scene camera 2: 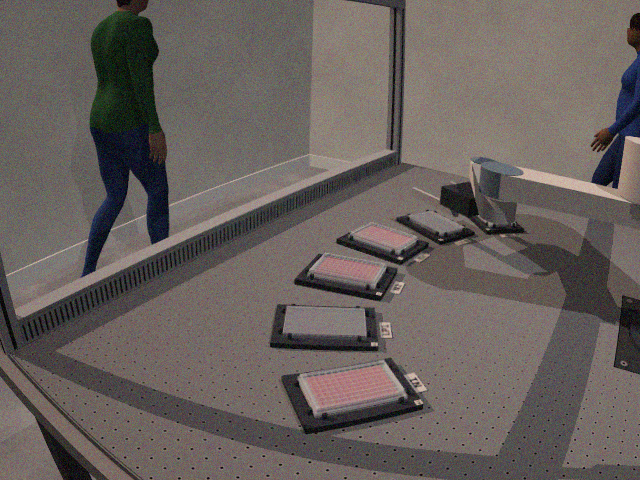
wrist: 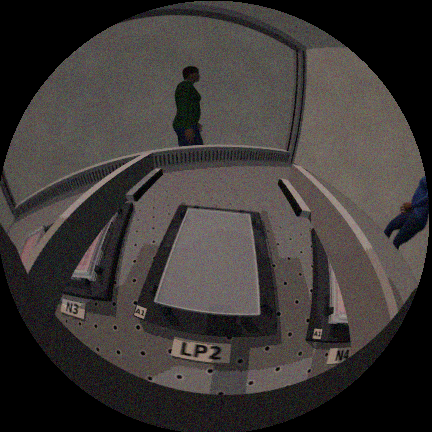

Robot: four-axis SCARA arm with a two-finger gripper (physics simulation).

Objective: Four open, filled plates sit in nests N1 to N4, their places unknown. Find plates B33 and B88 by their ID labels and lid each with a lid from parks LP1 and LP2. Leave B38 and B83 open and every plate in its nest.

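Frame: origin at the arm's base, x left, y ahead, z down, level; millimetres.
Where they show: gripper, fingertip midpoint: (scene camera 2: 432,188) (wrist: 220,164).
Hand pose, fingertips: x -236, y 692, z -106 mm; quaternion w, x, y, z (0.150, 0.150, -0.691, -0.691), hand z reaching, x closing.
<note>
Each offset is from my fingertips to the top centre of the thing. "*": to the spot under its first point. Level surfaces: height alone.
My gripper (scene camera 2: 433,186) (wrist: 220,164) is part open and empty, raised above park LP2, with one finger to each side of its lid. The LP2 lid @(dx +9, dy -21, dz +76 mm) (scene camera 2: 436,222) (wrist: 215,260) lies flat in its black nest. The LP1 lid @(dx +530, dy -48, dz +76 mm) (scene camera 2: 324,320) lies in its park. Pink-filled open plates sit in nests: the N1 plate @(dx +658, dy -175, dz +67 mm) (scene camera 2: 354,387), the N2 plate @(dx +357, dy +16, dz +67 mm) (scene camera 2: 347,269), the N3 plate @(dx +178, dy +34, dz +67 mm) (scene camera 2: 383,237) (wrist: 92,257) and the N4 plate @(dx -137, dy -131, dz +67 mm) (wrist: 338,300). In scene camera 2 the arm hides most of nest N4 @(* dx -106, dy -211, dz +82 mm) (scene camera 2: 516,228). No plate ID is readable.
Nests N3 and N4 flank LP2 closely in the wrist view. The perforated table @(dz +93 mm) (scene camera 2: 206,361) ends at a slotted rail (scene camera 2: 206,249) (wrist: 220,156). A dark plate @(* dx +262, dy -565, dz +93 mm) (scene camera 2: 628,335) lies at the right. A person in green (scene camera 2: 124,77) (wrist: 187,105) and one in blue (scene camera 2: 628,93) (wrist: 412,210) stand beyond the table.
</note>
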